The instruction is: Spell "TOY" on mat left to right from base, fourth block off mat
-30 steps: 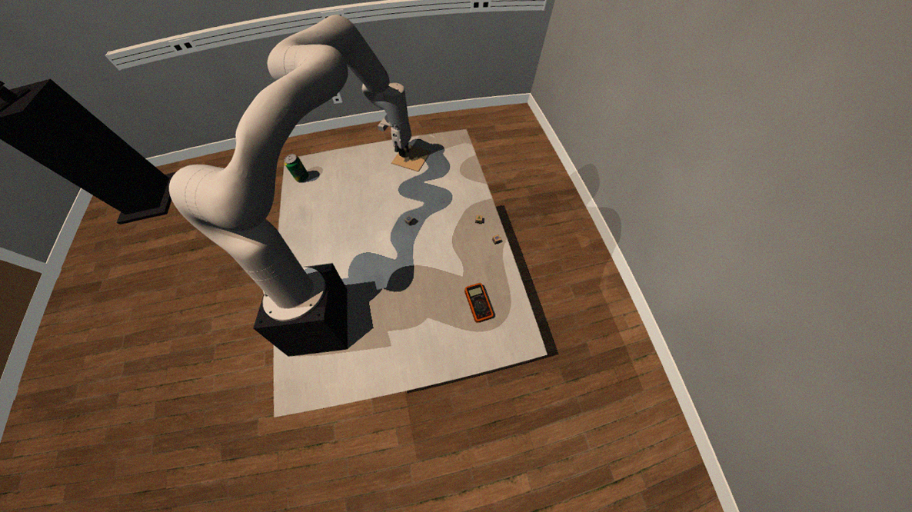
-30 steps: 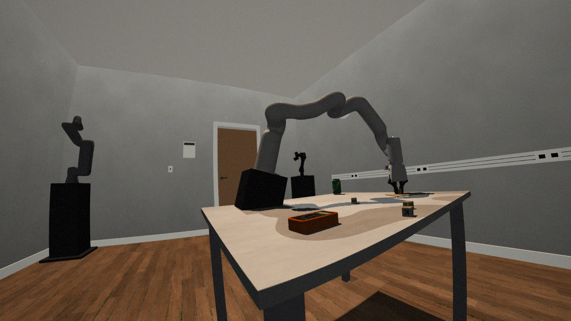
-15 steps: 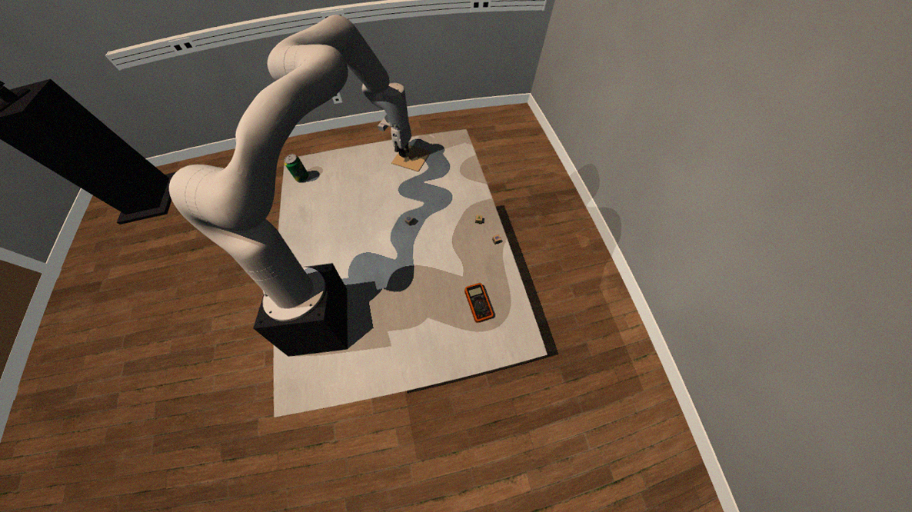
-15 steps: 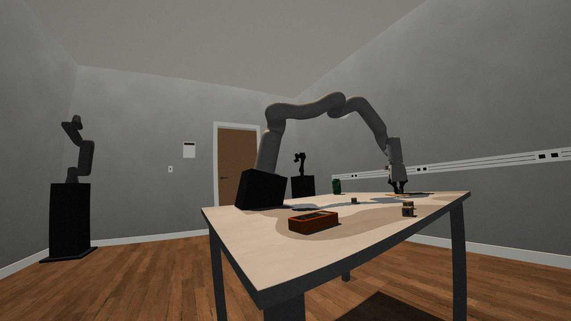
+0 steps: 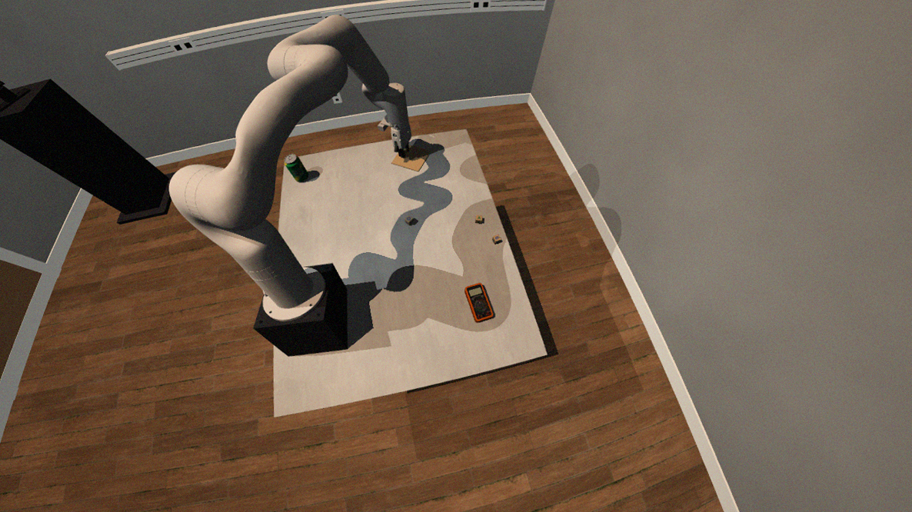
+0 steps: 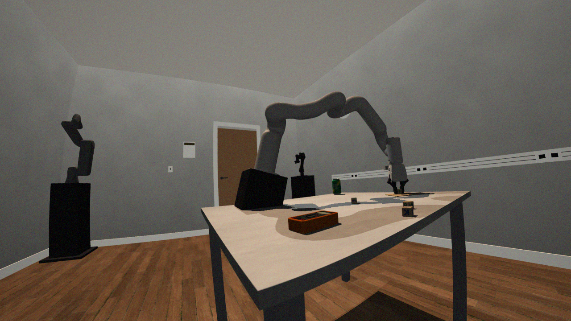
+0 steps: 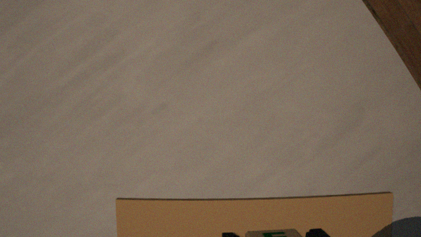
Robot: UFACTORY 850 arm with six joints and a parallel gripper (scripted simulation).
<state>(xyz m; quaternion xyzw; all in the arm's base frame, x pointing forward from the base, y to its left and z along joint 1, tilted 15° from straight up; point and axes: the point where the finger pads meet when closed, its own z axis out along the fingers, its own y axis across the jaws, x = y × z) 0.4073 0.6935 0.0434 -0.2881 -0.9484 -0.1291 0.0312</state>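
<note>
Now: the block 10 mm below my hand. Round my hand: orange multimeter 160 mm ahead, 780 mm to the right, 10 mm below; then green soda can 480 mm behind, 40 mm to the right, 40 mm above; then tan square mat 30 mm ahead, 30 mm to the right, 20 mm below.
</note>
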